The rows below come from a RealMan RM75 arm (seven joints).
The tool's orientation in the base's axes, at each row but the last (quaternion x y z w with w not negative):
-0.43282, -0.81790, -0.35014, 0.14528
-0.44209, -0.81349, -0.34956, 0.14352
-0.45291, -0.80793, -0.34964, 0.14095
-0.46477, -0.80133, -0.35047, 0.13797
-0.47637, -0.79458, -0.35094, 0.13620
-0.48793, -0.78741, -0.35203, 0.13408
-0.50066, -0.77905, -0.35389, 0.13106
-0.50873, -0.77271, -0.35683, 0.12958
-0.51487, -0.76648, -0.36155, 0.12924
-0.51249, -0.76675, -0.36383, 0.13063
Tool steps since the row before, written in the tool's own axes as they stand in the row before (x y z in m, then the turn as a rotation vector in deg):
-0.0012, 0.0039, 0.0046, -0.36, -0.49, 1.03
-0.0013, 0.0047, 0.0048, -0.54, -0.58, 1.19
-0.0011, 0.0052, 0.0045, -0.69, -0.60, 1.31
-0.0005, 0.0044, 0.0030, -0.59, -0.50, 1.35
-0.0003, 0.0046, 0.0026, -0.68, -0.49, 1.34
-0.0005, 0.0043, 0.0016, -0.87, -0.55, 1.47
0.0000, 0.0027, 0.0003, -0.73, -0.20, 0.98
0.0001, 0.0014, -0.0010, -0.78, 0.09, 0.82
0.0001, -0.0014, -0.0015, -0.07, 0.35, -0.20
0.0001, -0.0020, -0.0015, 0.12, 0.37, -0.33
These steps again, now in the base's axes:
0.0042, 0.0040, -0.0022, -0.12, 0.31, -1.15
0.0050, 0.0042, -0.0021, -0.08, 0.28, -1.40
0.0053, 0.0042, -0.0015, 0.00, 0.26, -1.58
0.0043, 0.0032, -0.0005, 0.03, 0.39, -1.51
0.0044, 0.0030, -0.0001, 0.09, 0.32, -1.54
0.0042, 0.0019, 0.0004, 0.14, 0.27, -1.77
0.0024, 0.0009, 0.0009, 0.31, 0.12, -1.19
0.0010, -0.0003, 0.0014, 0.56, 0.04, -0.99
-0.0015, -0.0013, 0.0005, 0.30, -0.11, 0.25
-0.0021, -0.0014, 0.0003, 0.22, -0.07, 0.46

